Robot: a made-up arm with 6 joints.
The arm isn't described. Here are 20 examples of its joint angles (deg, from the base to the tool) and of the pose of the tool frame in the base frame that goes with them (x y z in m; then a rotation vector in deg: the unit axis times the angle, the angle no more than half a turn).
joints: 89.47 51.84 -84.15 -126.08 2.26 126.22
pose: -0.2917 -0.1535 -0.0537 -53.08 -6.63 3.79
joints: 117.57 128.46 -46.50 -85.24 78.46 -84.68
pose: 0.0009 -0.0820 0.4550 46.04 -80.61 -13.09
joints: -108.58 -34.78 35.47 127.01 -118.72 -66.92
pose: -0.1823 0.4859 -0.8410 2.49 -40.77 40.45
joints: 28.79 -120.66 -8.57 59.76 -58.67 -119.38
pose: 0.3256 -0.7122 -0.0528 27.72 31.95 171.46
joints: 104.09 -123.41 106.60 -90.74 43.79 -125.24
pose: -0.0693 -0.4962 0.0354 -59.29 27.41 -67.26
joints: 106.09 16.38 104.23 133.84 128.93 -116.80
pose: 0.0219 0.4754 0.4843 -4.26 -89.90 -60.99
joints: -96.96 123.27 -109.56 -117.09 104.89 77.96
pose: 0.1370 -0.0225 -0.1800 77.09 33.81 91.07
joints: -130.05 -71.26 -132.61 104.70 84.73 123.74
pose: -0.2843 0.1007 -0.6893 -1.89 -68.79 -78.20
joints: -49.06 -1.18 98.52 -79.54 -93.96 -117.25
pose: 0.1079 -0.1130 -0.5449 55.43 28.48 144.26
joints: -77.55 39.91 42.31 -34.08 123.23 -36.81
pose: 0.3009 0.2844 -0.4045 136.68 60.12 -70.79
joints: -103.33 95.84 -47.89 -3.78 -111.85 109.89
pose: -0.2438 0.1419 -0.3337 16.96 16.16 -113.35
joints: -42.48 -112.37 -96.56 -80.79 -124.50 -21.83
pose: 0.3683 -0.1037 0.2313 -15.28 -155.52 -46.13
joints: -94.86 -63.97 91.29 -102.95 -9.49 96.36
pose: -0.2544 -0.4641 -0.5634 -62.55 7.91 -7.70
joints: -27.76 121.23 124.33 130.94 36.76 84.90
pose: -0.2570 0.1126 0.3504 70.96 77.45 -61.92
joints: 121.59 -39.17 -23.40 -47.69 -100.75 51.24
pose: -0.0062 -0.1476 0.1452 -6.95 -5.62 -25.61
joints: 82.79 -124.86 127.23 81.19 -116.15 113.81
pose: -0.3614 -0.2000 0.8009 12.65 130.57 -69.45
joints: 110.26 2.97 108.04 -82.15 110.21 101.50
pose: -0.2767 0.0416 0.4319 7.11 30.69 4.78
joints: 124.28 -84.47 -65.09 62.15 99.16 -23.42
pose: -0.3980 -0.0038 0.8535 106.29 -0.66 115.95
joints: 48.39 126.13 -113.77 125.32 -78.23 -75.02
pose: -0.1609 -0.6023 -0.2113 -57.45 33.79 104.14
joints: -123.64 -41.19 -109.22 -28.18 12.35 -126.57
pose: 0.0650 0.1426 0.0075 114.42 -11.23 -36.93
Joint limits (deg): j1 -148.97..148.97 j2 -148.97..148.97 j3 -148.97..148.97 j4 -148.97..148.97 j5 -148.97..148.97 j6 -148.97..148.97
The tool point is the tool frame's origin. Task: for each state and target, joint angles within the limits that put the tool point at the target. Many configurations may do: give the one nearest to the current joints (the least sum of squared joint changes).
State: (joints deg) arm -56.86 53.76 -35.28 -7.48 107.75 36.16
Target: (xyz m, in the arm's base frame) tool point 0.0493 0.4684 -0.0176
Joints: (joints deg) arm -49.39 67.58 -2.79 19.81 115.88 29.49
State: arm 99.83 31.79 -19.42 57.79 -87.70 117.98
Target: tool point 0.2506 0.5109 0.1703
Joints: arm 97.48 77.51 -25.48 68.01 -101.83 122.54
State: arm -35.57 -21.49 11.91 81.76 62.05 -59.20
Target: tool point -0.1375 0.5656 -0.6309
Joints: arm -75.82 -2.04 15.87 87.98 41.54 -60.21
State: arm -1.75 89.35 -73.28 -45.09 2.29 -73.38
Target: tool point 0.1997 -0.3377 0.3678
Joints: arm 13.91 65.29 -98.85 -70.88 0.68 -77.42
